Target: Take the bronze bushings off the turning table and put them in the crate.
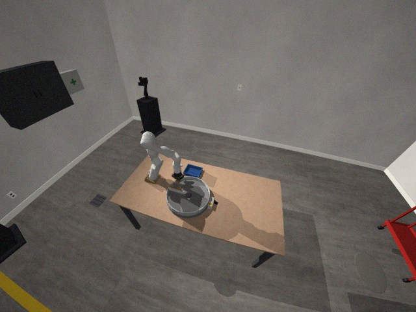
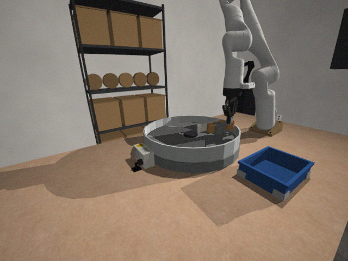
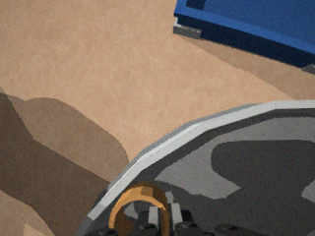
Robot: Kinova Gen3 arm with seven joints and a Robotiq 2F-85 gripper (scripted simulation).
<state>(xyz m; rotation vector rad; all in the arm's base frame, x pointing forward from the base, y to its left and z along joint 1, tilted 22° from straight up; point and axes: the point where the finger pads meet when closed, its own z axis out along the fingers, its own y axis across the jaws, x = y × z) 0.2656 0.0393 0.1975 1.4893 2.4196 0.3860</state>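
The blue crate is 1 cm ahead of my hand, 25 cm to the left of it and 10 cm below it. Also, from my hand: grey turning table: 16 cm ahead, 7 cm to the right, 7 cm below.
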